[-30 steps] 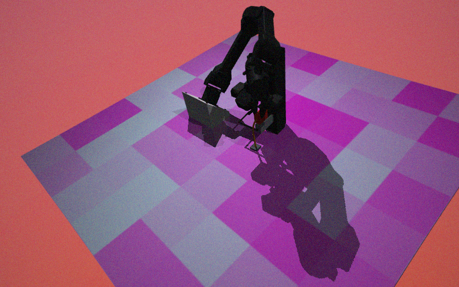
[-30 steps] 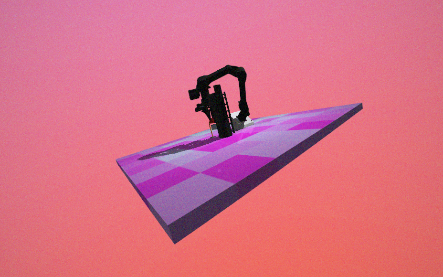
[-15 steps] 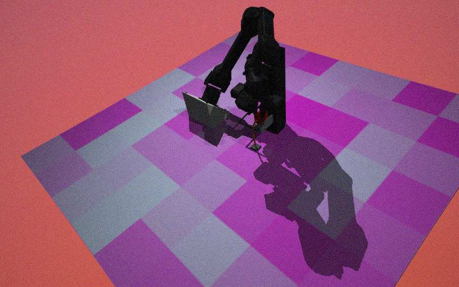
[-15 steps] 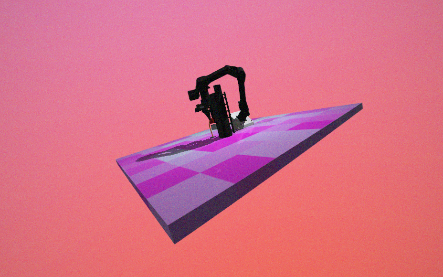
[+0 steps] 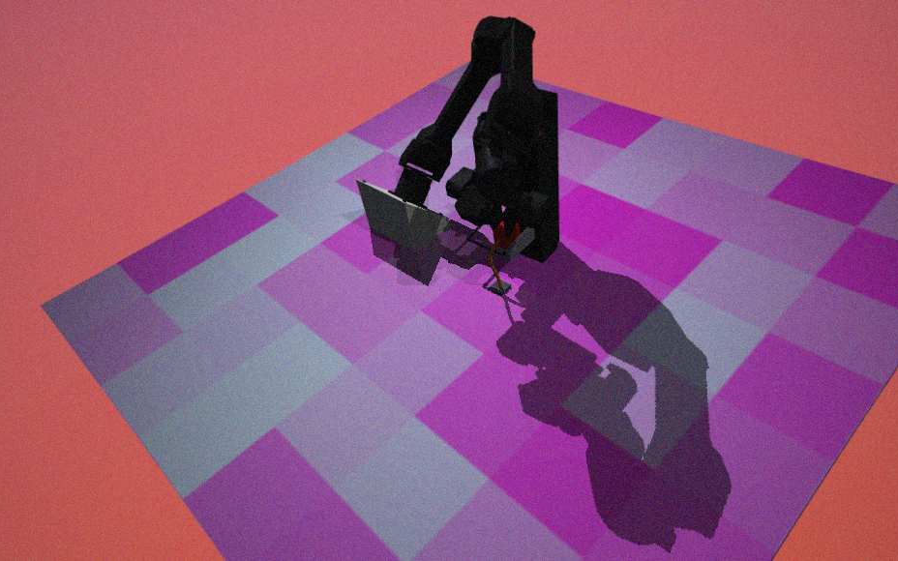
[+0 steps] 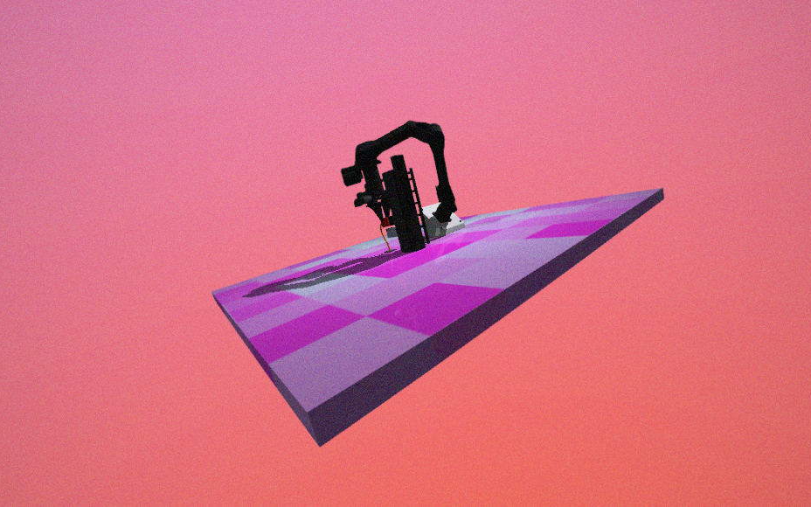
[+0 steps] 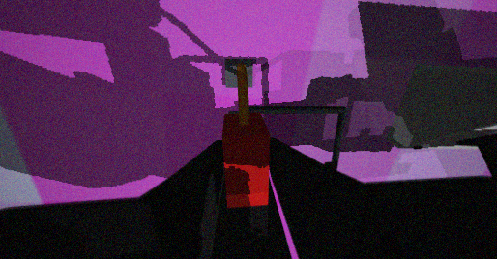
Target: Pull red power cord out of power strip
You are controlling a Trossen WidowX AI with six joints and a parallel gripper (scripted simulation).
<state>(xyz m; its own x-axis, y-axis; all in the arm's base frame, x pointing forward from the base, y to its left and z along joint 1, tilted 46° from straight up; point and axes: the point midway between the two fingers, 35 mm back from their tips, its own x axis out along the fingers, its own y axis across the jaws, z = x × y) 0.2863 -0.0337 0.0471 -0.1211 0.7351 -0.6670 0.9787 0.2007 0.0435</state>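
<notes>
The red plug lies 30 mm to the left of my gripper tip and 10 mm behind it.
</notes>
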